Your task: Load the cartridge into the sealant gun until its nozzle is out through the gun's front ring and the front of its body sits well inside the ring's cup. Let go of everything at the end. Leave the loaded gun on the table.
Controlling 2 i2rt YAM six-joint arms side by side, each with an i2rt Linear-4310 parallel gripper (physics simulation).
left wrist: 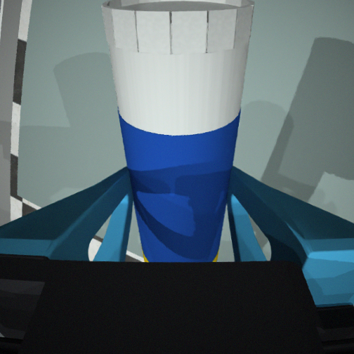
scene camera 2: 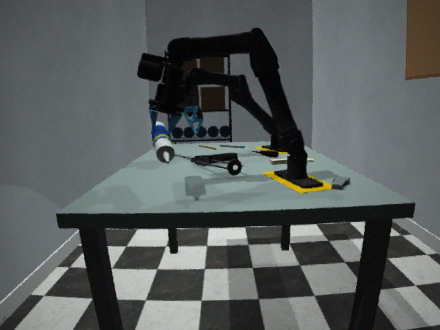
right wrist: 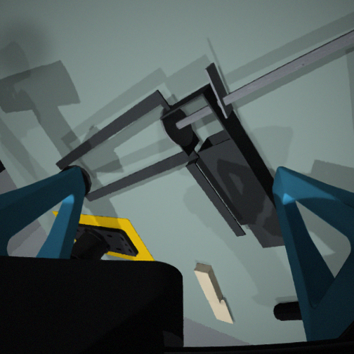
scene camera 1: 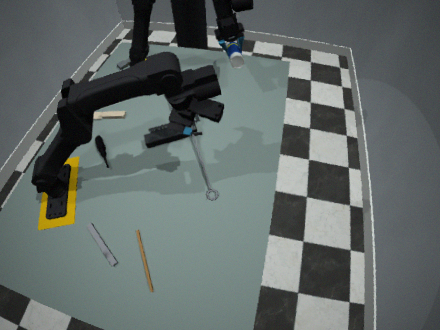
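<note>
My left gripper is shut on the cartridge, a white and blue tube. It holds it tilted above the table, with the nozzle pointing down toward scene camera 2, apart from the gun. The sealant gun lies on the table with its long rod extending from the rear. Its front ring is hidden behind the arm in scene camera 1. My right gripper is open and empty above the gun, its fingers spread over the gun's frame and handle.
A screwdriver, a pale wooden piece, a grey bar, a wooden stick and a grey block lie on the table. The right arm spans over the gun in scene camera 1.
</note>
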